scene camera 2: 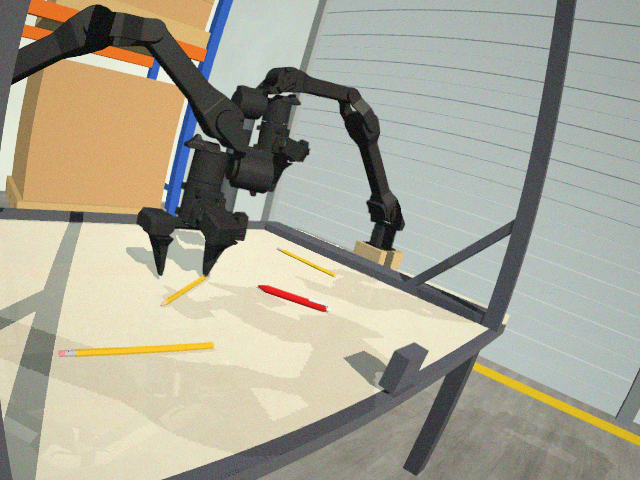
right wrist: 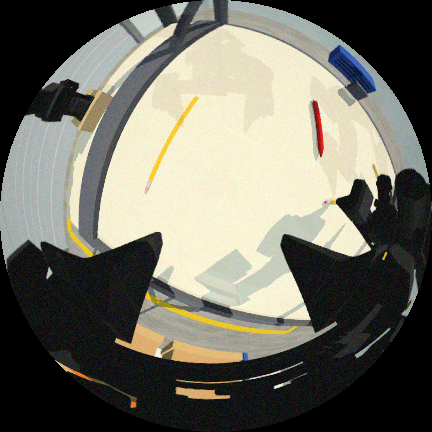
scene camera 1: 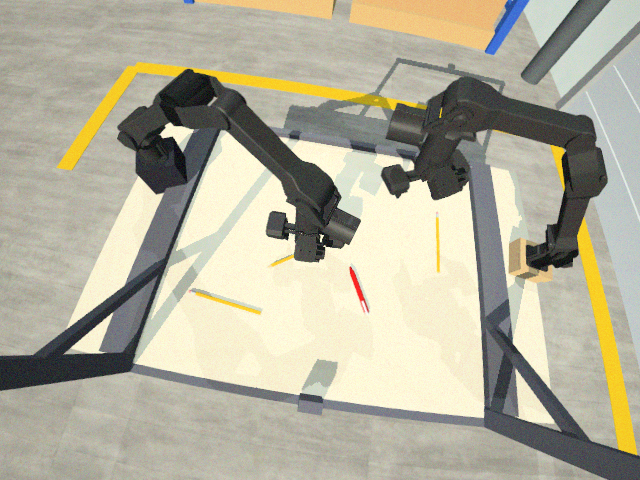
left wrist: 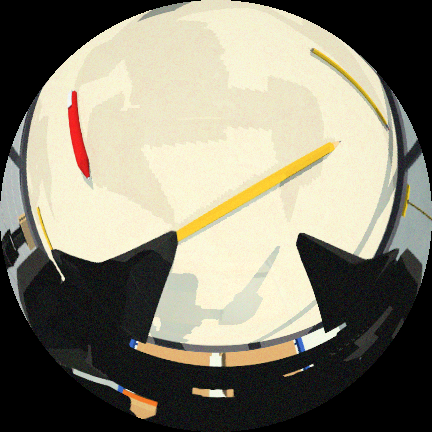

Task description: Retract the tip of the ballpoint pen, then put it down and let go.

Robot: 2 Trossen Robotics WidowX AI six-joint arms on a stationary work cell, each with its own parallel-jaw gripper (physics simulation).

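Frame: origin at the left arm's base, x left, y back, z up, level; centimetres.
Where they show: left gripper, between the fingertips: (scene camera 2: 183, 275) (left wrist: 240, 238); right gripper, between the fingertips: (scene camera 2: 262, 194) (right wrist: 224, 240) (scene camera 1: 413, 192); left arm's base, origin of its link: (scene camera 1: 154, 153); right arm's base, origin of its link: (scene camera 2: 380, 246) (right wrist: 83, 106) (scene camera 1: 536, 258).
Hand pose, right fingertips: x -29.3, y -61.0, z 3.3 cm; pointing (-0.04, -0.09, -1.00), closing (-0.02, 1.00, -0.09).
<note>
Things, the pixels of their top centre, and the offset from my right fingertips.
- red ballpoint pen, centre of its top: (left wrist: 67, 125) (scene camera 2: 293, 292) (right wrist: 321, 124) (scene camera 1: 359, 289) dy +17.6, dx -17.2, dz -12.4 cm
- second yellow pencil, centre of its top: (right wrist: 167, 140) (scene camera 2: 305, 259) (scene camera 1: 438, 240) dy -9.7, dx -10.0, dz -13.3 cm
- third pencil, centre of its top: (scene camera 2: 140, 347) (scene camera 1: 223, 301) dy +50.7, dx -11.4, dz -13.3 cm
- small block, centre of its top: (scene camera 2: 411, 349) (scene camera 1: 310, 406) dy +36.1, dx -38.1, dz -8.2 cm
The red ballpoint pen (scene camera 1: 357, 285) (scene camera 2: 292, 297) (left wrist: 77, 135) (right wrist: 319, 129) lies flat on the pale table. Its tapered end points away from the front edge; its other end has a white clip. Whether the tip is out is too small to tell. My left gripper (scene camera 2: 184, 274) (left wrist: 240, 238) is open and empty, low over the table, to the left of the pen in scene camera 2. One fingertip is at the eraser end of a yellow pencil (scene camera 2: 183, 290) (left wrist: 255, 192). My right gripper (right wrist: 224, 240) is open and empty, higher up near the back right; its fingertips are hidden in scene camera 1.
A second yellow pencil (scene camera 1: 437, 242) (scene camera 2: 307, 262) (right wrist: 170, 137) lies right of the pen in scene camera 1. A third pencil (scene camera 1: 227, 302) (scene camera 2: 139, 350) (left wrist: 352, 82) lies at the left. A dark frame edges the table, with a small block (scene camera 1: 310, 404) (scene camera 2: 403, 367) at its front.
</note>
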